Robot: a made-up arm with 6 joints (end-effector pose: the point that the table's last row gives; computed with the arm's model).
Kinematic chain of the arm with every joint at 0, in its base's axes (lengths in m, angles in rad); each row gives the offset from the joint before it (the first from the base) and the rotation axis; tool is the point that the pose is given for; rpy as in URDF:
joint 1: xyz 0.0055 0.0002 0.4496 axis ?
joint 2: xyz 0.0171 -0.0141 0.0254 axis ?
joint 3: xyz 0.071 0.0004 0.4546 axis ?
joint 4: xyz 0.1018 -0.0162 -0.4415 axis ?
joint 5: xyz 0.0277 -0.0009 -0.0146 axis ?
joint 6: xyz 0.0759 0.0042 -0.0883 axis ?
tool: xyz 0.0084 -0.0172 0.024 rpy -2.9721 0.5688 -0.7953
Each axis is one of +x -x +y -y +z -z.
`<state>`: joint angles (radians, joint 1 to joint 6).
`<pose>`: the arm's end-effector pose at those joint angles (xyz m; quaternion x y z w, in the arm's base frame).
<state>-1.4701 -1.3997 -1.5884 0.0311 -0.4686 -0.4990</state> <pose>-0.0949 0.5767 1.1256 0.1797 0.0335 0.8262 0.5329</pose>
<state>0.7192 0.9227 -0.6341 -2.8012 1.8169 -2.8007</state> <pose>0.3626 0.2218 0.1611 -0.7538 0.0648 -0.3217 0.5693</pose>
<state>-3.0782 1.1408 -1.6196 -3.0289 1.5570 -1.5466</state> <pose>-0.8295 -0.0076 0.1741 -0.2362 -0.1679 0.9163 0.2763</pose>
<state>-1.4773 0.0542 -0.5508 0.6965 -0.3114 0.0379</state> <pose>-0.0683 -0.5230 0.5834 -0.1222 0.8834 -0.4116 0.1878</pose>
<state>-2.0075 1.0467 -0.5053 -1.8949 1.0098 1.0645</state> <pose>-0.1214 -0.2279 0.1165 -0.4437 0.7331 0.5100 0.0744</pose>
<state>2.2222 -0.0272 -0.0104 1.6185 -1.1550 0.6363</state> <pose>0.0163 0.2248 0.5189 -0.7597 0.1954 -0.0646 0.6168</pose>
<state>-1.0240 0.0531 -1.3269 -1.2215 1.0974 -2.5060</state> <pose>0.3392 -0.5789 0.8421 0.5499 0.3494 -0.7130 0.2593</pose>
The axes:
joint 1: +z
joint 2: +y
joint 3: +y
joint 4: -z
joint 5: +y
joint 6: -z

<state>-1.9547 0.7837 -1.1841 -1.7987 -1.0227 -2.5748</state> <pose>-0.1408 -0.5892 0.3777 0.5961 0.5388 -0.0897 0.5885</pose>
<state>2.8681 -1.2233 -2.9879 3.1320 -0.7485 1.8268</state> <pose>0.7723 -0.1832 0.9298 -0.0520 -0.1336 -0.3519 0.9250</pose>
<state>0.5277 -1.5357 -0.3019 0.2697 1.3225 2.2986</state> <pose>0.0586 0.0123 0.7823 -0.1688 0.8408 0.1891 0.4784</pose>
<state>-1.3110 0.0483 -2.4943 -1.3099 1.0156 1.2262</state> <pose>0.0749 -0.3652 1.4153 0.0650 -0.6080 0.7661 0.1981</pose>
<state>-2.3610 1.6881 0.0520 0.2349 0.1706 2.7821</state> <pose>0.0488 0.0882 0.2618 -0.6839 -0.2009 -0.4153 0.5652</pose>
